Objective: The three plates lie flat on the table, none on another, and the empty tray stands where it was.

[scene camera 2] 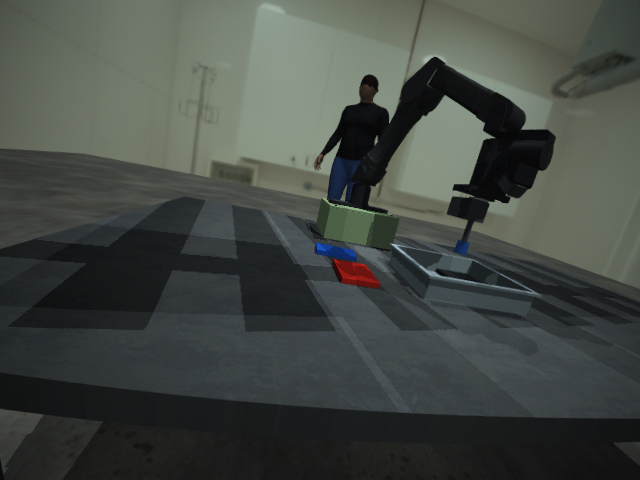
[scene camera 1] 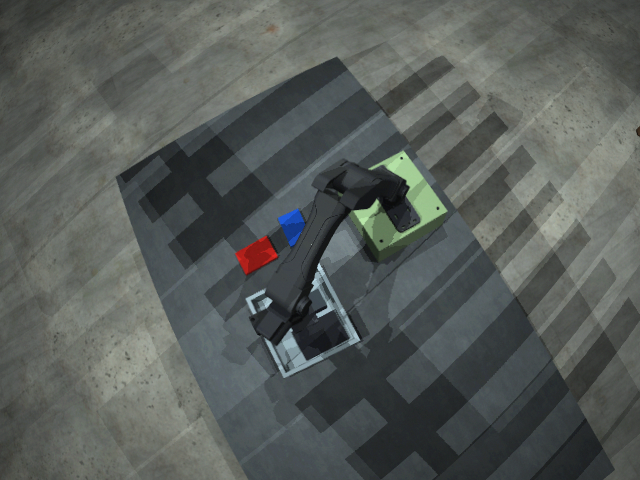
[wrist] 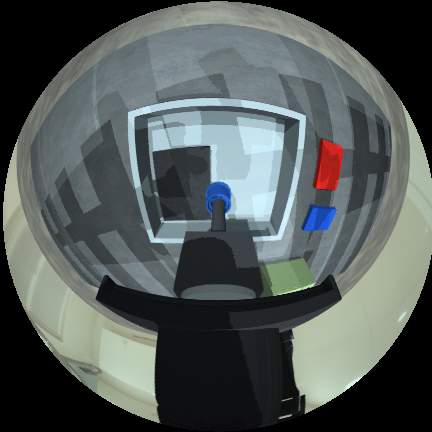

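Pixels of known places: end effector, tool point: (scene camera 2: pixel 459 252) (wrist: pixel 218 192); arm's base, origin of the base link: (scene camera 2: pixel 357 207) (scene camera 1: pixel 391 198).
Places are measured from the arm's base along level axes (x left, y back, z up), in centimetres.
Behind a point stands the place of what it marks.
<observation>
A black plate (scene camera 1: pixel 323 338) @(x 23.0, y -34.4, z -8.9 cm) (scene camera 2: pixel 455 273) @(x 21.7, y -30.1, z -8.9 cm) (wrist: pixel 177 187) @(x 22.6, y -34.9, z -8.9 cm) lies flat inside the pale grey tray (scene camera 1: pixel 321 357) @(x 27.8, y -37.2, z -5.2 cm) (scene camera 2: pixel 475 297) @(x 14.6, y -47.6, z -8.2 cm) (wrist: pixel 215 102) @(x 16.3, y -47.7, z -5.3 cm), toward one corner of its floor. A red plate (scene camera 1: pixel 256 254) @(x -7.9, y -40.1, z -9.2 cm) (scene camera 2: pixel 356 274) @(x -8.1, y -42.6, z -9.2 cm) (wrist: pixel 328 166) @(x -7.0, y -40.1, z -9.2 cm) and a blue plate (scene camera 1: pixel 291 223) @(x -11.3, y -26.8, z -9.2 cm) (scene camera 2: pixel 336 251) @(x -9.9, y -28.3, z -9.2 cm) (wrist: pixel 320 218) @(x -9.4, y -27.0, z -9.2 cm) lie flat on the table beside the tray, apart from each other. My suction cup (scene camera 2: pixel 461 248) (wrist: pixel 218 194) is off and bare, so open. It hangs above the tray, near the black plate's edge in the wrist view. In scene camera 1 the arm hides the cup and parts of the tray and blue plate.
The arm's light green base block (scene camera 1: pixel 423 191) @(x 2.6, y 8.9, z -0.1 cm) (scene camera 2: pixel 356 225) @(x -1.8, y -11.0, z -4.6 cm) (wrist: pixel 287 277) @(x -2.7, y -11.0, z -4.3 cm) stands on the table behind the blue plate. The tray's raised walls surround the black plate. A person (scene camera 2: pixel 364 124) stands beyond the table.
</observation>
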